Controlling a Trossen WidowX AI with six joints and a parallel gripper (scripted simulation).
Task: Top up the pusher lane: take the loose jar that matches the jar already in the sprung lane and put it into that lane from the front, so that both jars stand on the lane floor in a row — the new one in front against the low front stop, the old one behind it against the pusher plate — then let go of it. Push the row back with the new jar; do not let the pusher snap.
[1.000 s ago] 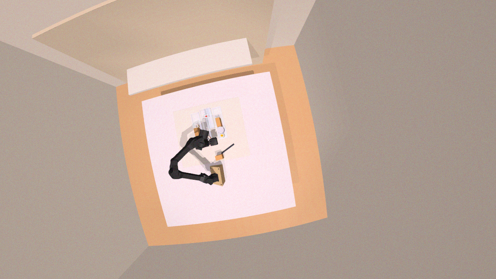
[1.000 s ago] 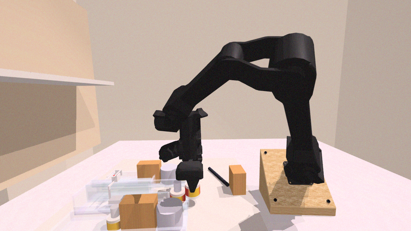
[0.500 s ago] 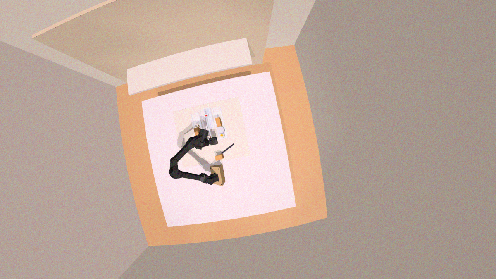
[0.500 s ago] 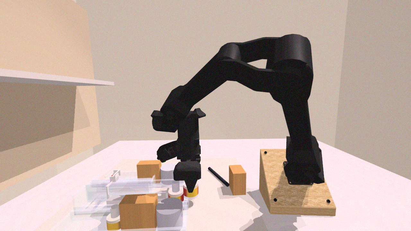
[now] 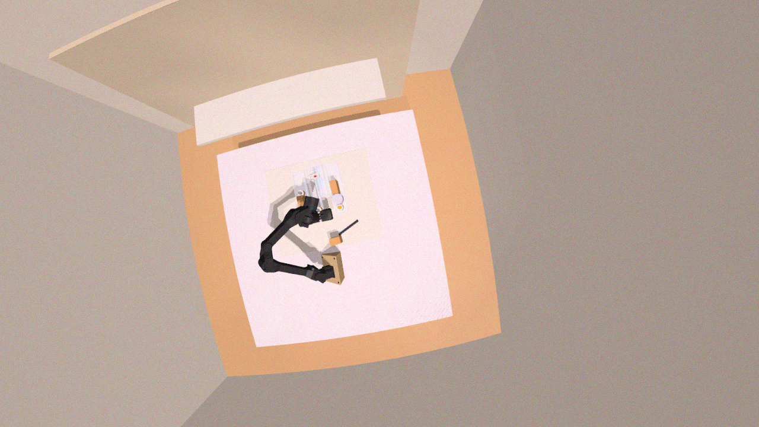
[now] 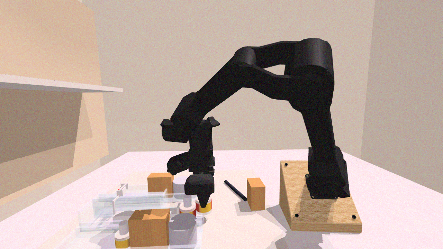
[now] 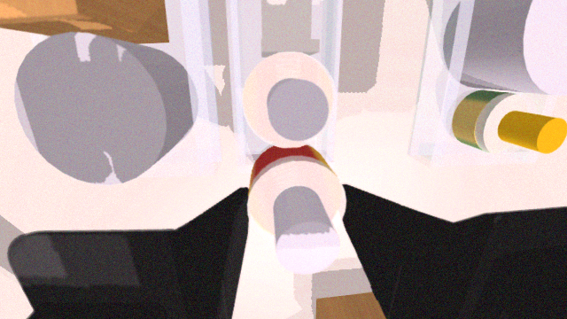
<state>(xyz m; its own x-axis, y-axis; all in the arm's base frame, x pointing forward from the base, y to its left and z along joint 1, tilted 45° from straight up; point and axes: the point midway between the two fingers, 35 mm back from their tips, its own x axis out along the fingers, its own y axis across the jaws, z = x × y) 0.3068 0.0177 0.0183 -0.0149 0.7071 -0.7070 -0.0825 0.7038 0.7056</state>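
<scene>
My gripper tip is 18 cm short of the clear sprung lane, 1 cm to the left of it and 3 cm above it. From my gripper tip the other things lie so: black rod (8 cm behind, 15 cm to the right, 4 cm below); small orange block (14 cm behind, 7 cm to the right, 1 cm below); white pusher plate (15 cm ahead, 1 cm to the right).
</scene>
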